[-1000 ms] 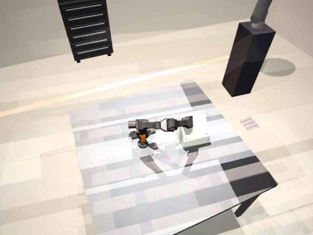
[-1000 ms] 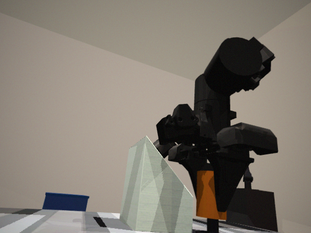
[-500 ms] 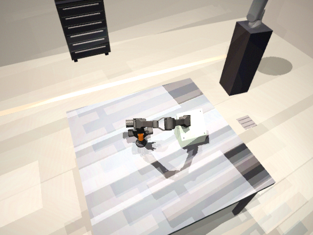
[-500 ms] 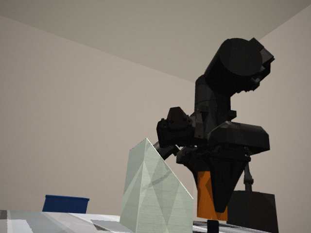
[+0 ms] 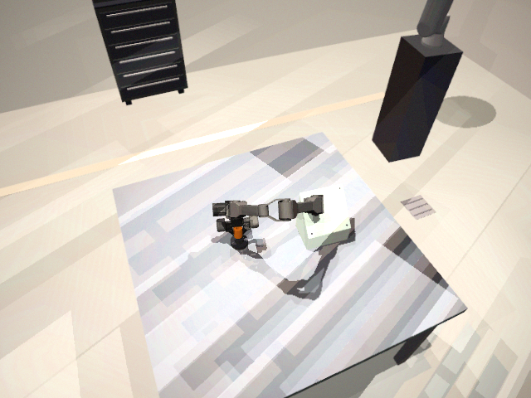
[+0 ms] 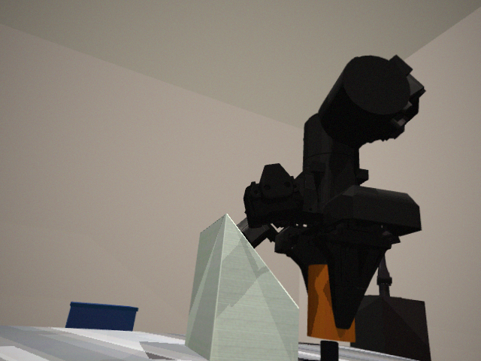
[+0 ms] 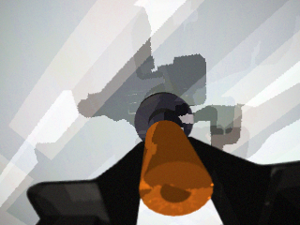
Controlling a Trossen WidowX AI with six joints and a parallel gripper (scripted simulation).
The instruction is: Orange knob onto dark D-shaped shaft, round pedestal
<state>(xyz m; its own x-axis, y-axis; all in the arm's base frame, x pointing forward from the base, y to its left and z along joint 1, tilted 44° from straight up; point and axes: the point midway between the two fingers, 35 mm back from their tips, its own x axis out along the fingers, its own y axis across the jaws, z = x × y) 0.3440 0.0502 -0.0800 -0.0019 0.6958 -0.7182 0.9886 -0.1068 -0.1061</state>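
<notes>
My gripper tip is 20 mm below the orange knob. Round my gripper tip: dark pedestal: 40 mm below.
</notes>
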